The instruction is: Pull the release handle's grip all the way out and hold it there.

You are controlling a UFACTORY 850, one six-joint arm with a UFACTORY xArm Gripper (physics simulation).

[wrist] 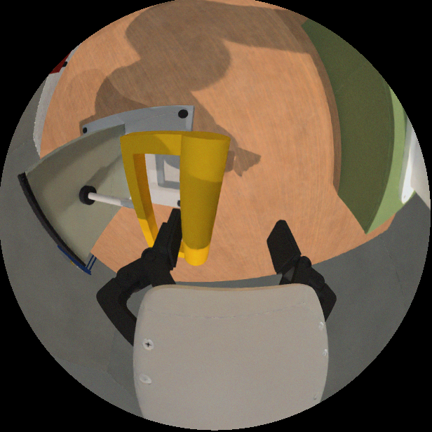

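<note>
The release handle's yellow grip point(203, 195) stands upright near the middle of the wrist view, a thick round bar joined to a thinner yellow frame. A pale rod point(111, 199) runs from a black collar on the beige housing panel point(60, 170) towards the yellow frame. My gripper point(229, 226) is open wide. Its left finger is at the lower part of the round bar, on the side of the frame's opening. Its right finger stands well apart on the right of the bar. Whether the left finger touches the bar, I cannot tell.
A grey mounting plate point(150, 117) with dark bolts lies behind the handle on the wooden table top point(270, 115). A green block or wall point(367, 125) stands along the right side. A white and red object point(46, 107) shows at the upper left edge. Grey floor lies beyond the table's near edge.
</note>
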